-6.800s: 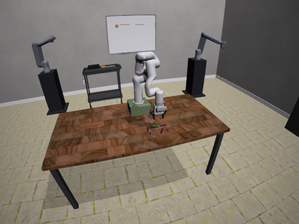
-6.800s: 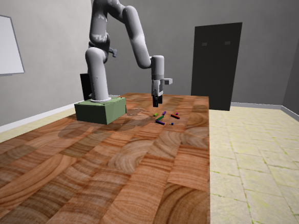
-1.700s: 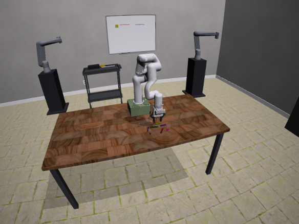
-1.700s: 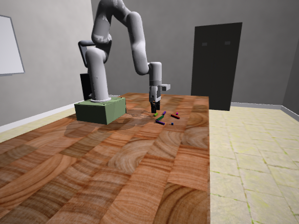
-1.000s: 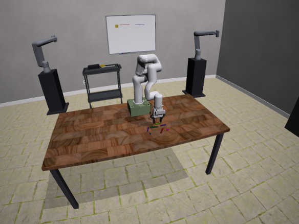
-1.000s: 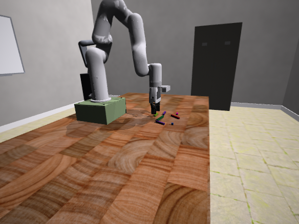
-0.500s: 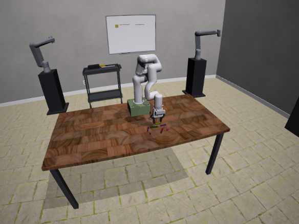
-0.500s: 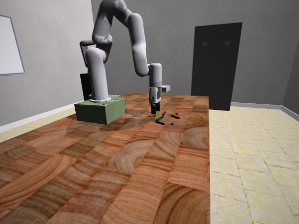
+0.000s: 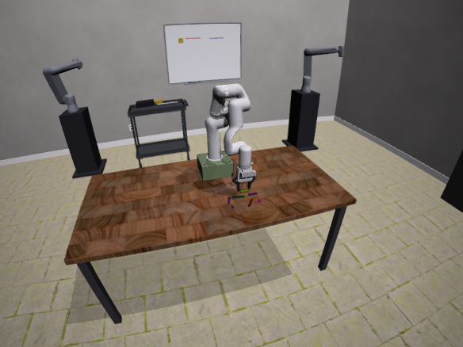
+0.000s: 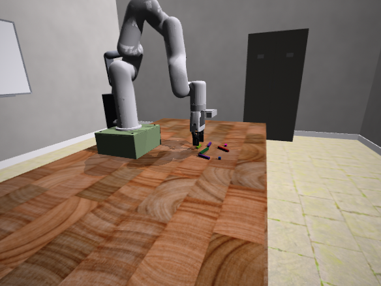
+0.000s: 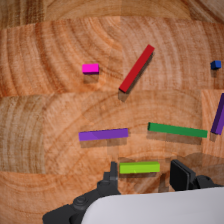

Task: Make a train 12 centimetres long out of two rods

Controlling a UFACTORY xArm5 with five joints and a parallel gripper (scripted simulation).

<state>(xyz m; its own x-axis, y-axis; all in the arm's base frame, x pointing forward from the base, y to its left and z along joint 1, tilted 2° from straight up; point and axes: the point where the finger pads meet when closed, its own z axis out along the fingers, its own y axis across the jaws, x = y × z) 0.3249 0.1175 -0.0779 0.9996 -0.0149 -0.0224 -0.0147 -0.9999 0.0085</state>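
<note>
My hand is 3 cm above the lime rod. From my hand the other things lie so: green rod 5 cm to the right, 5 cm ahead, 3 cm below; magenta rod 13 cm ahead, 6 cm to the left, 3 cm below; red rod 13 cm ahead, 3 cm below.
</note>
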